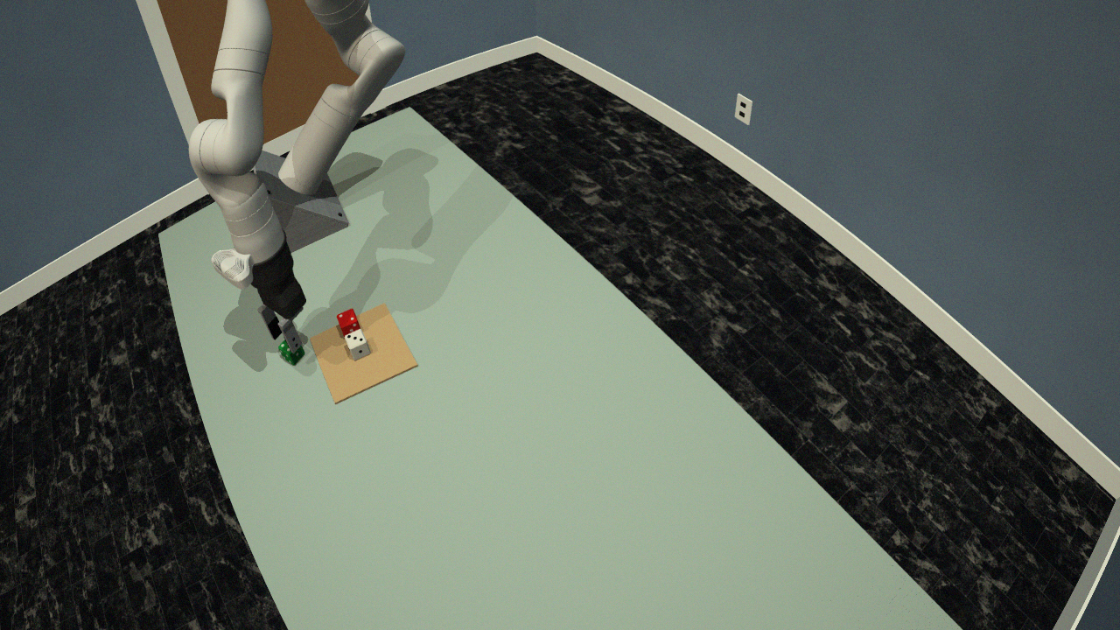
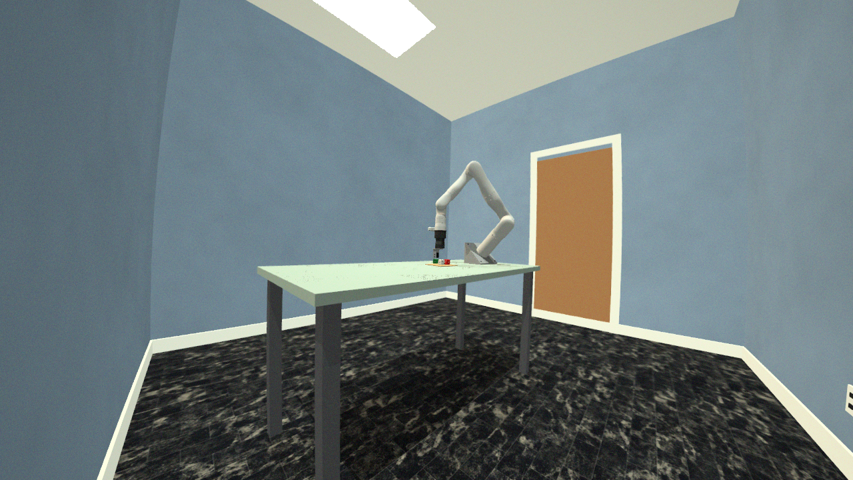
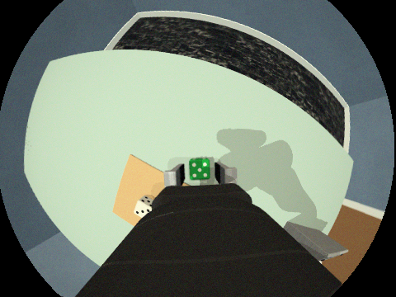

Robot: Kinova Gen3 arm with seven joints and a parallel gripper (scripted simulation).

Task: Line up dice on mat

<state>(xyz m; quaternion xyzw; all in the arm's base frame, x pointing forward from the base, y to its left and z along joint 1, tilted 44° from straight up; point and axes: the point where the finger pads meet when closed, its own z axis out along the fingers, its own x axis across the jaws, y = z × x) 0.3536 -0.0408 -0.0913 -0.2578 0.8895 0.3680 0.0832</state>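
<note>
My hand is 4 cm above the green die. From my hand the other things lie so: tan mat: 11 cm to the left, 5 cm below, 5 cm ahead; then red die: 11 cm to the left, 4 cm below; then white die: 11 cm to the left, 5 cm ahead, 4 cm below.
</note>
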